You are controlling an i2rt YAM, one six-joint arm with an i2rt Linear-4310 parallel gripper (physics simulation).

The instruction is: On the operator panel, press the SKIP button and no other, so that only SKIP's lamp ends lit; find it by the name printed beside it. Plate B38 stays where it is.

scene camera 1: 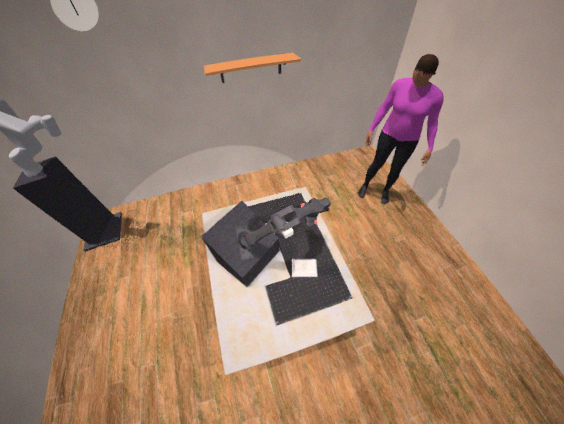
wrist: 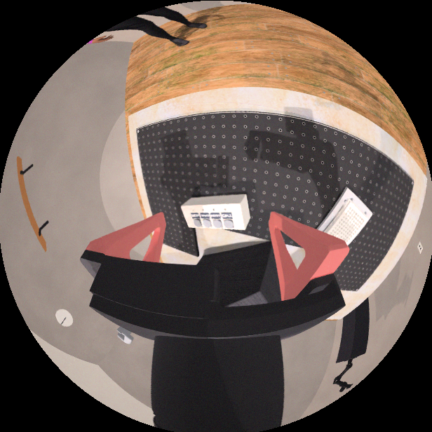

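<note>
The operator panel is a small white box on the black perforated board. In the wrist view its face has a row of several round grey buttons with printed names above them, too small to read. No lamp looks lit. My gripper is open and empty, its red fingers wide apart. In the wrist view the panel appears between the fingertips, beyond them; the exact gap cannot be told. A white plate with a finely dotted raised part lies on the board; no B38 marking is readable.
The black perforated board lies on a pale table top. The arm's dark block base stands at the table's left. A person stands beyond the table, and a dark pedestal bears a grey arm at the left.
</note>
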